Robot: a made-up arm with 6 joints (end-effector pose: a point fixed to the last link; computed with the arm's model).
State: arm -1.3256 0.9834 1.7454 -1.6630 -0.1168 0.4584
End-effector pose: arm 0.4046 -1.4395 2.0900 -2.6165 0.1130 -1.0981
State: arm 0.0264 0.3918 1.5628 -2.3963 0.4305 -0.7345
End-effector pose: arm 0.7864 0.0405 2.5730 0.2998 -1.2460 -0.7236
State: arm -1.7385 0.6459 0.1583 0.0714 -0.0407 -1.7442
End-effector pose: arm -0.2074 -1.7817 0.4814 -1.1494 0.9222 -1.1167
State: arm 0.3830 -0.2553 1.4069 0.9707 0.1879 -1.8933
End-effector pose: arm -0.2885 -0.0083 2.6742 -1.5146 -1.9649 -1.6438
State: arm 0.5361 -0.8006 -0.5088 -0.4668 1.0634 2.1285
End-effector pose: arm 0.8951 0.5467 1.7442 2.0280 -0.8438 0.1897
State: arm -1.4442 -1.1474 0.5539 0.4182 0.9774 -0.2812
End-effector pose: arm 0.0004 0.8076 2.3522 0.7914 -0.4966 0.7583
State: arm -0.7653 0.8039 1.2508 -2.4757 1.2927 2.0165
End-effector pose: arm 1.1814 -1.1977 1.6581 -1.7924 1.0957 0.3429
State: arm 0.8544 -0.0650 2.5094 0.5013 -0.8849 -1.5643
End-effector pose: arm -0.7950 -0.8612 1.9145 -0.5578 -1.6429 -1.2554
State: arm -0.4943 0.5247 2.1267 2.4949 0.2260 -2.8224
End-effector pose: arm 0.2290 -0.0592 2.6121 2.4282 0.3204 1.1373
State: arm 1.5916 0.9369 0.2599 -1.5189 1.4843 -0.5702
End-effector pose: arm 0.0628 1.7052 0.1901 -1.5836 -0.8127 0.1327
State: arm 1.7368 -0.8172 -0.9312 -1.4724 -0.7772 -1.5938
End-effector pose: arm -0.3227 1.2037 1.0546 0.3302 -0.1288 2.0351
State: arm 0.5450 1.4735 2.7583 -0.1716 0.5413 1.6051
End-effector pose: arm 0.6070 0.4199 2.2138 2.1886 -0.7844 1.1639
